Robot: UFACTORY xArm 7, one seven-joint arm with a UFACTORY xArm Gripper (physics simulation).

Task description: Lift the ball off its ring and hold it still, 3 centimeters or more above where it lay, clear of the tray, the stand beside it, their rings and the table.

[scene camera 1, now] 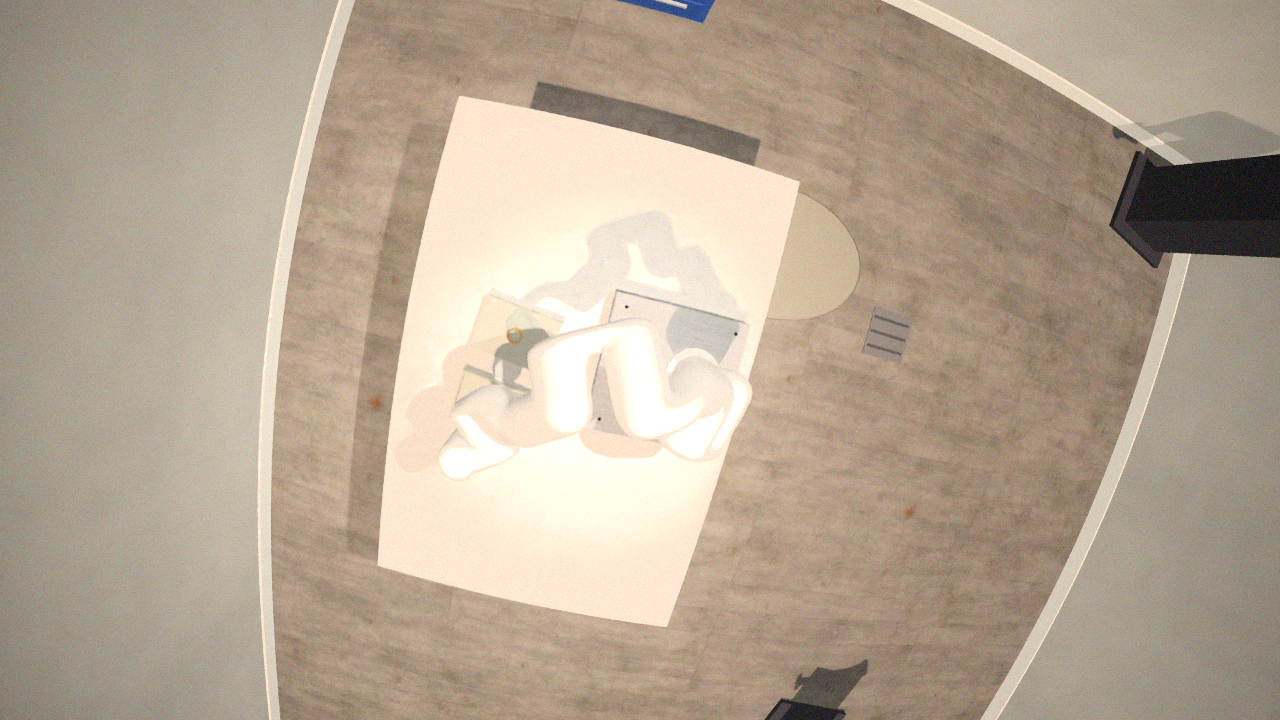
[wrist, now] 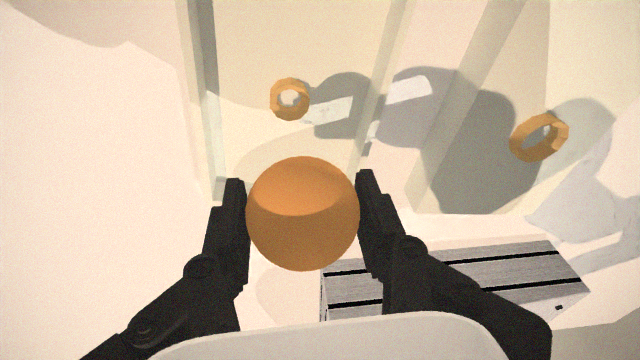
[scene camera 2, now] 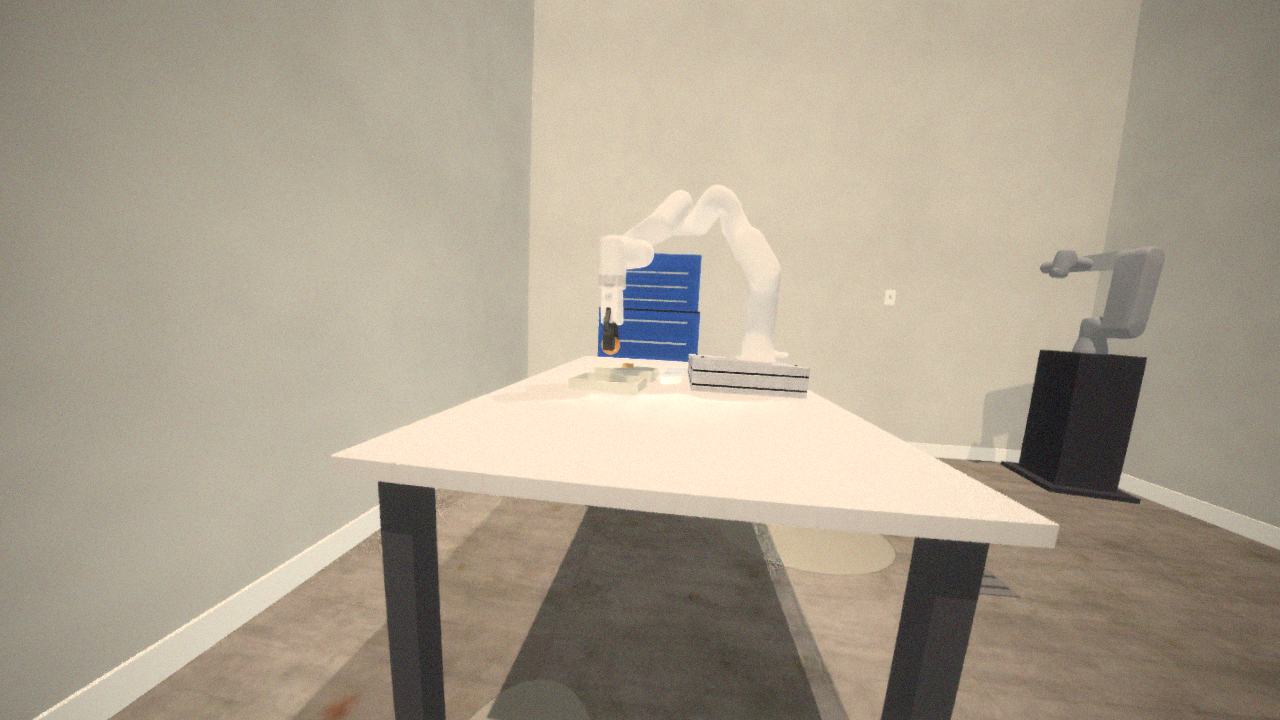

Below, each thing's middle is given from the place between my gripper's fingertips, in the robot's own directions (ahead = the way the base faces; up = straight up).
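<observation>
The pale stand (scene camera 1: 508, 331) is 190 mm to the right of my hand, 80 mm below it and 10 mm ahead of it; going by their middles, it is the farthest from my hand of the things named here. I find the pale tray (scene camera 2: 603, 382) 90 mm below my hand. As for the orange ball (wrist: 302, 213), my hand is 10 mm below it, and going by their middles, the ball is the nearest to my hand among these.
</observation>
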